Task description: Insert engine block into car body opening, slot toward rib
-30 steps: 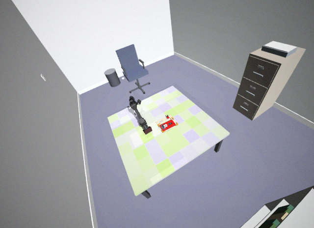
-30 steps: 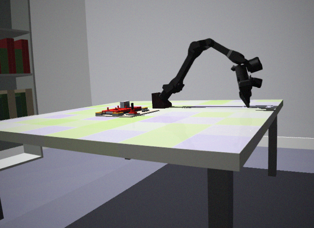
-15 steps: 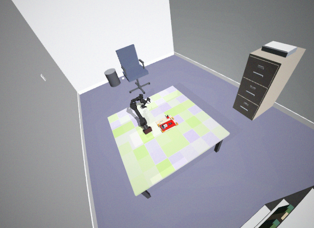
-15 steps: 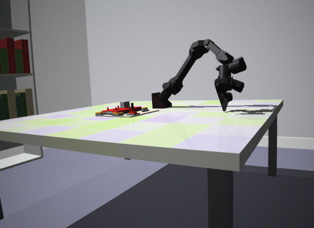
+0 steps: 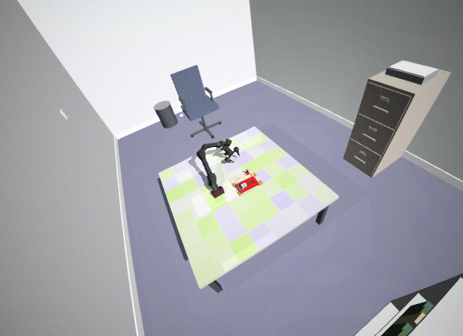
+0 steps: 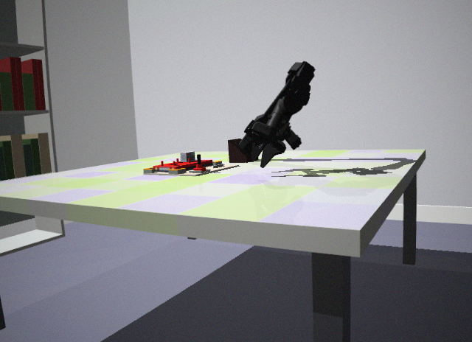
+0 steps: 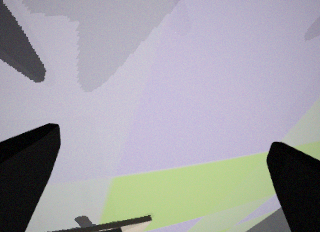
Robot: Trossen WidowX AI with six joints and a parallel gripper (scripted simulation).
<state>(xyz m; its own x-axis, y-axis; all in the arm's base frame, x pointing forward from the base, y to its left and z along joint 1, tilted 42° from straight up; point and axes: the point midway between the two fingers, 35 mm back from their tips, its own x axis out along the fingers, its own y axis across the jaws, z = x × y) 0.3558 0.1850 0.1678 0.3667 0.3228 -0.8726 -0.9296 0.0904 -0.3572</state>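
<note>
Now: gripper tip 22 cm to the left of the short black post and 1 cm past it. From my gripper tip the other things lie so: grey engine block 35 cm to the right, 13 cm behind, 1 cm above.
</note>
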